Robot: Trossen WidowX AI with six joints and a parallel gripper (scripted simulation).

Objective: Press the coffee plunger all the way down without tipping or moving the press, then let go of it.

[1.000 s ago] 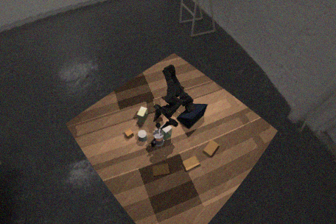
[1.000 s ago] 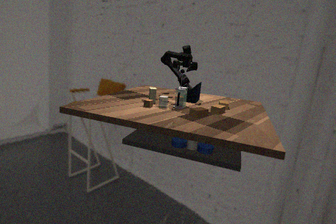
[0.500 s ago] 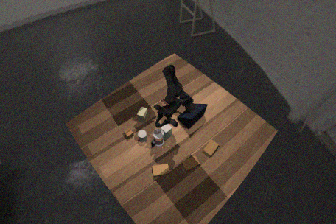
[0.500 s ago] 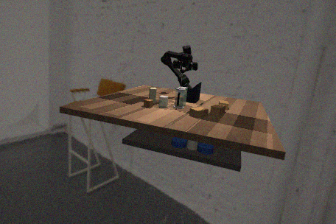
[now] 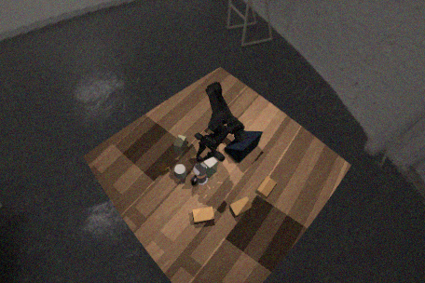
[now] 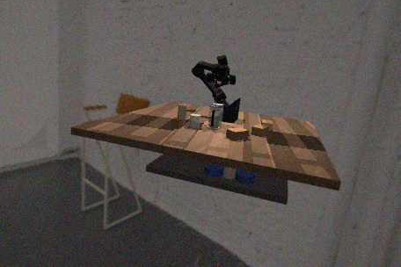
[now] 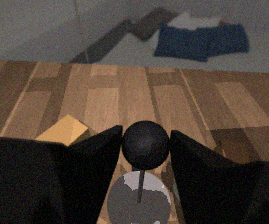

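My gripper tip is 1 cm short of the coffee press and 14 cm above it. Round my gripper tip: brown block (14 cm ahead, 18 cm to the right, 25 cm below).
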